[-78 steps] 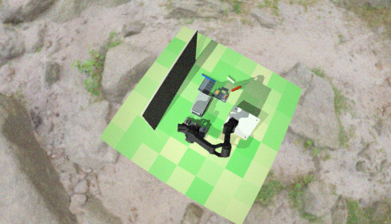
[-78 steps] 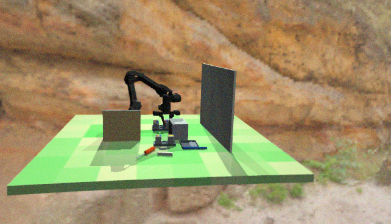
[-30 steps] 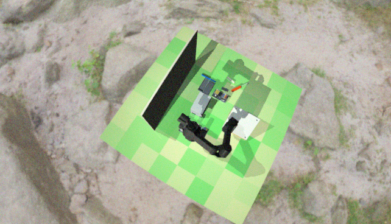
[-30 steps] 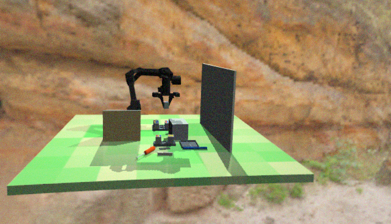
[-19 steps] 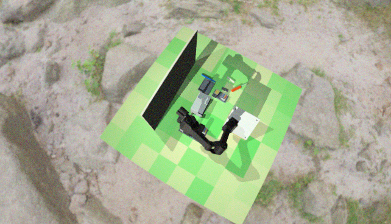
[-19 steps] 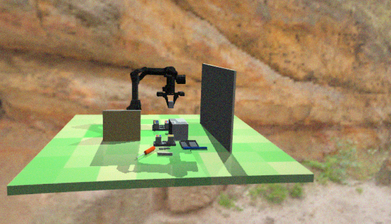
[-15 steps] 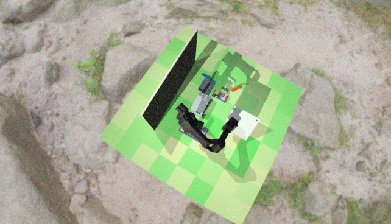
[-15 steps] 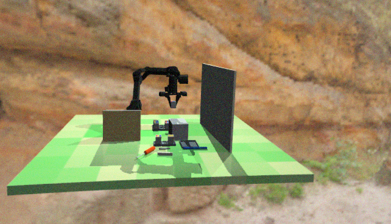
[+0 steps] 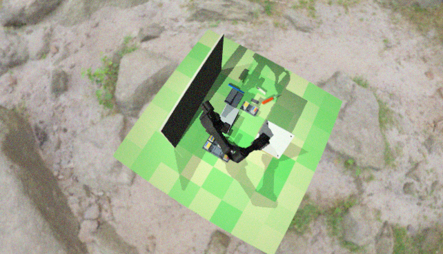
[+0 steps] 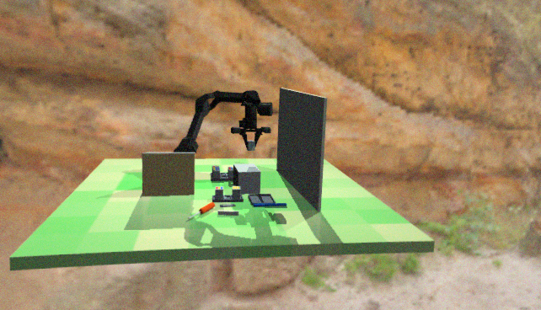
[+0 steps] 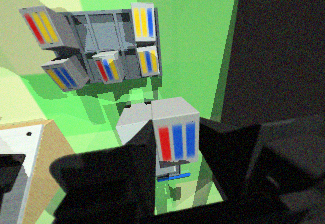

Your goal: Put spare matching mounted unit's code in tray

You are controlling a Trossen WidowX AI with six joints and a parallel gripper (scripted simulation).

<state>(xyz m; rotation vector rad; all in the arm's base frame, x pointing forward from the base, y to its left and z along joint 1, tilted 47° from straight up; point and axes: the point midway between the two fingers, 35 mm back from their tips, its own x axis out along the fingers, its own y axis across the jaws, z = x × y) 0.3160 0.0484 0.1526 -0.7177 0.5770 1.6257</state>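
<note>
Right now the dark tray is 40 mm ahead of my gripper tip, 300 mm to the right of it and 160 mm below it. Round my gripper tip: small pale bar: 90 mm behind, 480 mm to the right, 160 mm below; grey mounted unit: 20 mm behind, 110 mm to the right, 120 mm below; dark wall panel: 210 mm ahead, 90 mm to the right, 60 mm above.
</note>
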